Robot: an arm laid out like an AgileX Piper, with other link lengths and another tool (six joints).
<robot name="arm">
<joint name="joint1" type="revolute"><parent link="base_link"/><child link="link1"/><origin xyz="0 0 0.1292"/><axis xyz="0 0 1"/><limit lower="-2.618" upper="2.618"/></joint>
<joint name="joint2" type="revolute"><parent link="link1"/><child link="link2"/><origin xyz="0 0 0"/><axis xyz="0 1 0"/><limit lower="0" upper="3.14"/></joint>
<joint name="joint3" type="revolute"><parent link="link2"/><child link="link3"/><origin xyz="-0.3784 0 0.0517"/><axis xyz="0 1 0"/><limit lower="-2.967" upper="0"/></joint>
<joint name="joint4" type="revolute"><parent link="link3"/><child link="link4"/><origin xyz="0.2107 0 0.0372"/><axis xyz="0.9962 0 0.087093"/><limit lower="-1.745" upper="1.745"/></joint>
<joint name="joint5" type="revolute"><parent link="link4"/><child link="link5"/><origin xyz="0 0 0"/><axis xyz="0 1 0"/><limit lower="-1.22" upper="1.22"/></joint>
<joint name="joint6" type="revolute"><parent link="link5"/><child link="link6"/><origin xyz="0.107 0 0.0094"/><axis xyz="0.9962 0 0.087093"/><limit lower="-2.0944" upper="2.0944"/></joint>
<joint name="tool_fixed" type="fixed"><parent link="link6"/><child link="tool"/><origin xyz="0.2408 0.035 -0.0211" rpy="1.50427 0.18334 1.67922"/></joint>
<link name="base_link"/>
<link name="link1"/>
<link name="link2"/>
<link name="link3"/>
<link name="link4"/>
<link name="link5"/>
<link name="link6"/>
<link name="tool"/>
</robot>
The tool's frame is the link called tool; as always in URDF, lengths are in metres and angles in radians.
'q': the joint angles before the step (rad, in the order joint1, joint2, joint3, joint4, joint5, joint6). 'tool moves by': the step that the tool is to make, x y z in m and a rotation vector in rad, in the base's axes. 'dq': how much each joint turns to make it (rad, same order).
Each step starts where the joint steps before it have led.
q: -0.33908, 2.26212, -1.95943, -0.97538, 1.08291, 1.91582
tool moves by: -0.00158, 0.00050, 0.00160, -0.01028, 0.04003, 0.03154
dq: 0.00000, -0.00415, -0.00001, -0.00454, -0.00001, -0.05255
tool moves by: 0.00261, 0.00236, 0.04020, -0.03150, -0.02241, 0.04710
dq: 0.00000, -0.06201, 0.00004, -0.00389, -0.01836, -0.05546
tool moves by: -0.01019, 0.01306, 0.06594, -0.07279, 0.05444, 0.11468
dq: 0.01203, -0.11366, 0.00000, -0.00161, -0.00048, -0.19410
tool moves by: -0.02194, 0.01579, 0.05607, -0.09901, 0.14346, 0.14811
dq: 0.01349, -0.11003, -0.00009, 0.00411, 0.00458, -0.29126
